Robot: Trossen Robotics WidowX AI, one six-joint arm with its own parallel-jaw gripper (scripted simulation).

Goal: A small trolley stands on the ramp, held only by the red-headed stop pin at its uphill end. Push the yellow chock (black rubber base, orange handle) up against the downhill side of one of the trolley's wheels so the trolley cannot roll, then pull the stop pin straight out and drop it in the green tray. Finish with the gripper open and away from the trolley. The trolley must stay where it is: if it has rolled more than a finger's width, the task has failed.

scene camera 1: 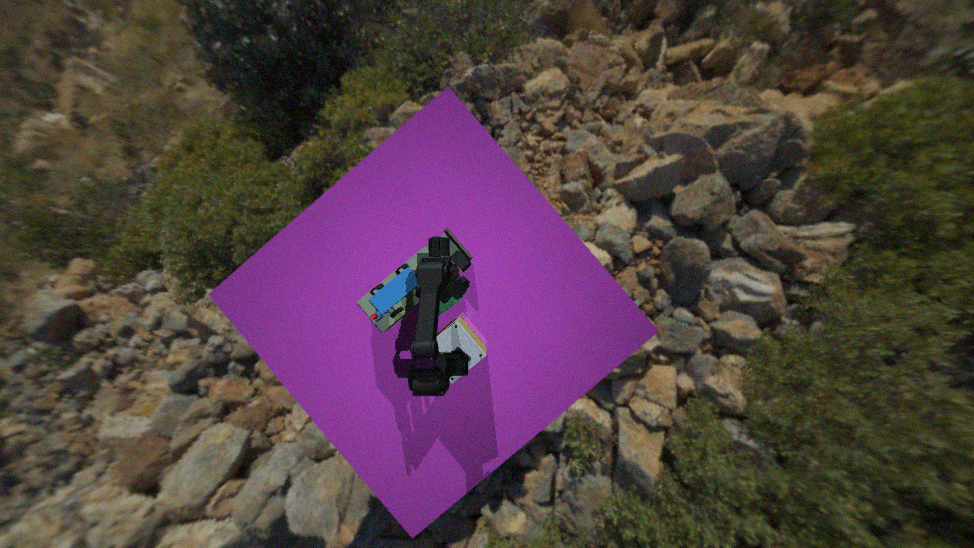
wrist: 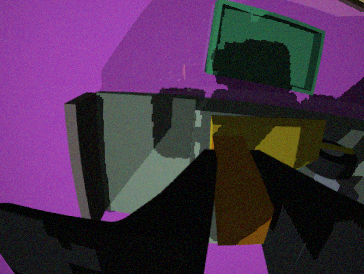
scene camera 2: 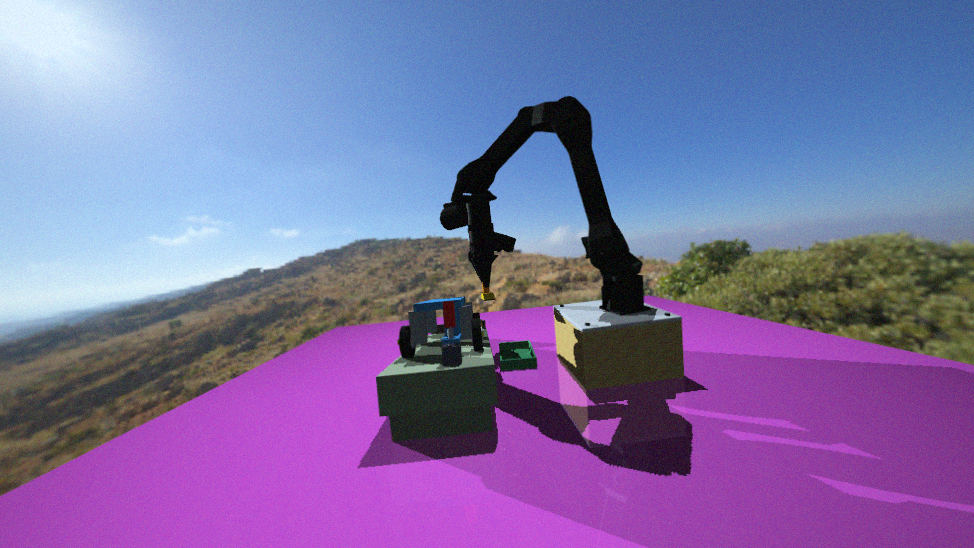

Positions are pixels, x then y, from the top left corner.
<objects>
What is my gripper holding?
A yellow chock.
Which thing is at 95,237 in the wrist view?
My gripper.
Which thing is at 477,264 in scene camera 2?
My gripper.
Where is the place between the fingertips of my gripper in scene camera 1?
At 446,278
</objects>
